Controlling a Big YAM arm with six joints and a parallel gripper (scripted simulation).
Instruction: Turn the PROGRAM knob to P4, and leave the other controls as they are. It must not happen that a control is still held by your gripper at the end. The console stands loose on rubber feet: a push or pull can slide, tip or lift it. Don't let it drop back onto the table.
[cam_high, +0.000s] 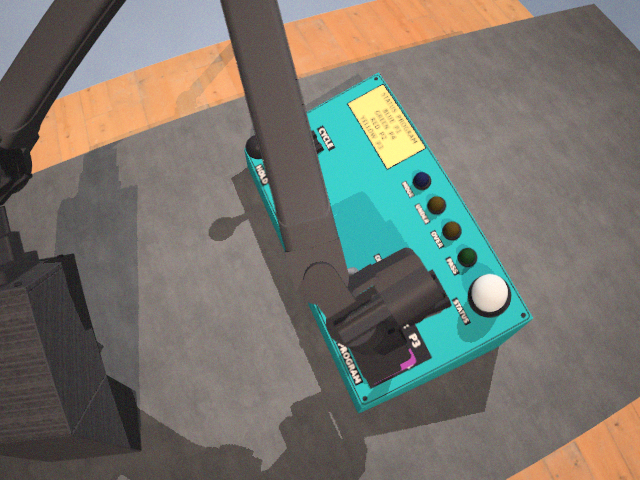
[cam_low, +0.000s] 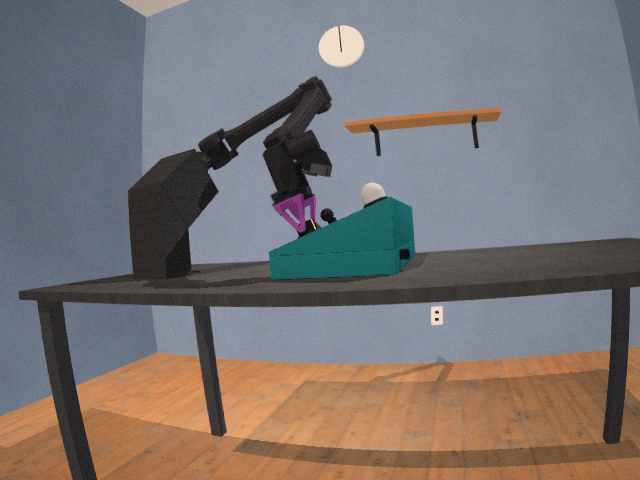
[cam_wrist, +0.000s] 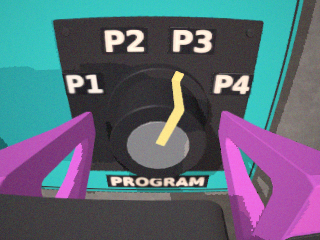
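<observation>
Right now my hand is 12 cm to the right of the check toggle and 2 cm past it. Round my hand: teal console (18 cm to the left, 2 cm below); mode knob (24 cm to the left, 4 cm behind); hold lever (35 cm to the left, 9 cm behind, 1 cm above).
</observation>
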